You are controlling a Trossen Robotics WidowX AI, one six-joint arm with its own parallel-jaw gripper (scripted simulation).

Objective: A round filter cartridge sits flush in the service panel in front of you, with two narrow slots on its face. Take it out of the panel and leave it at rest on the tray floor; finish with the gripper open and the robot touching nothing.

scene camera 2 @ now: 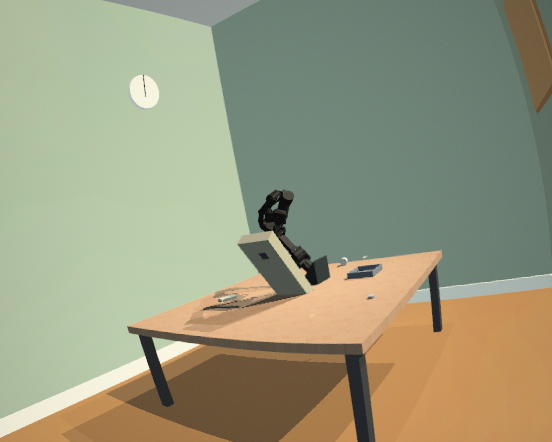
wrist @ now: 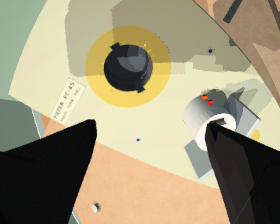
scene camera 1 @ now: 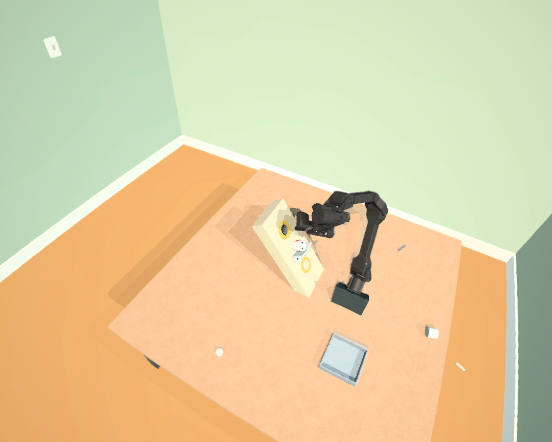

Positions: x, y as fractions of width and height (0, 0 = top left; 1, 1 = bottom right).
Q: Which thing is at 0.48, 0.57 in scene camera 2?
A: A cream service panel.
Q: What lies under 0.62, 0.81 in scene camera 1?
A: A grey tray.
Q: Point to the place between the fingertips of the gripper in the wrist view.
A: At 0.54, 0.58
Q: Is the gripper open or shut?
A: Open.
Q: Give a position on a round filter cartridge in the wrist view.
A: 0.73, 0.49
